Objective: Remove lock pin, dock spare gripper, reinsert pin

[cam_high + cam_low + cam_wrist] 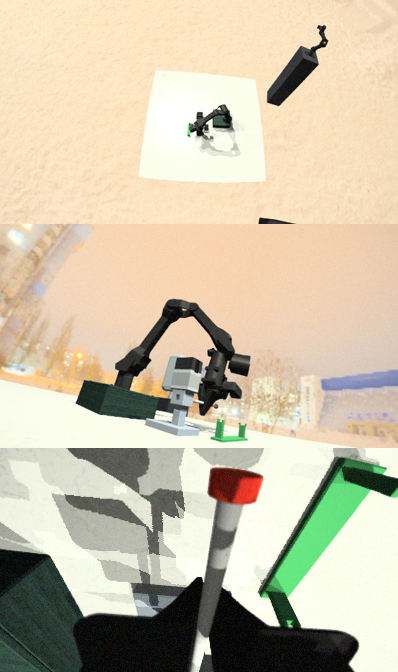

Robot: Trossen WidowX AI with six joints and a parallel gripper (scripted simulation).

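My gripper tip is now 1 cm short of the grey mount, 10 cm to the left of it and 1 cm below it. Also, from my gripper tip: spare gripper: 2 cm ahead, 10 cm to the right, 8 cm above; green cradle: 9 cm ahead, 3 cm to the left, 2 cm below.
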